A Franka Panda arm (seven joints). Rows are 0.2 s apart.
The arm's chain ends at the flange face. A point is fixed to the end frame.
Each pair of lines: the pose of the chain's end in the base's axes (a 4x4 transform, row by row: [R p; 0 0 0 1], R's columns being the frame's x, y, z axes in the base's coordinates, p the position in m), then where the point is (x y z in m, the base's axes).
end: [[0.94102, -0.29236, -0.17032, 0.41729], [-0.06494, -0.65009, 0.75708, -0.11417], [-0.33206, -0.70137, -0.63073, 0.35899], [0, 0, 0, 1]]
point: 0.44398 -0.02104 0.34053
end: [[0.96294, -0.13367, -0.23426, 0.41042], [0.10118, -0.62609, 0.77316, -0.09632], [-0.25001, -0.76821, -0.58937, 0.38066], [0, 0, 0, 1]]
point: 0.42391 0.00091 0.37118
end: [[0.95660, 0.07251, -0.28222, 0.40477], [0.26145, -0.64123, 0.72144, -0.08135], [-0.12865, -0.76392, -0.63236, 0.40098], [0, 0, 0, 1]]
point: 0.40296 0.01675 0.39099
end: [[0.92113, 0.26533, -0.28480, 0.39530], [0.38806, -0.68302, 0.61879, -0.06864], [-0.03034, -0.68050, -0.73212, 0.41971], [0, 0, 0, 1]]
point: 0.38171 0.02700 0.39983
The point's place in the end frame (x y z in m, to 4 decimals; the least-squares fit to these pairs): 0.0252 -0.0554 0.0776
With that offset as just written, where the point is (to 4 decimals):
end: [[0.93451, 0.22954, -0.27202, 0.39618], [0.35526, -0.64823, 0.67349, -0.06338], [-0.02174, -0.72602, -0.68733, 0.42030], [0, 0, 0, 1]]
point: 0.3859 0.0337 0.4066
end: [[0.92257, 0.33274, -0.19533, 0.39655], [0.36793, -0.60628, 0.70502, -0.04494], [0.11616, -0.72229, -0.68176, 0.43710], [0, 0, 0, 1]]
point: 0.3862 0.0526 0.4271
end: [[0.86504, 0.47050, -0.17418, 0.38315], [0.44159, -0.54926, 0.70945, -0.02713], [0.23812, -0.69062, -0.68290, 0.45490], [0, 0, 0, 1]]
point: 0.3654 0.0695 0.4462
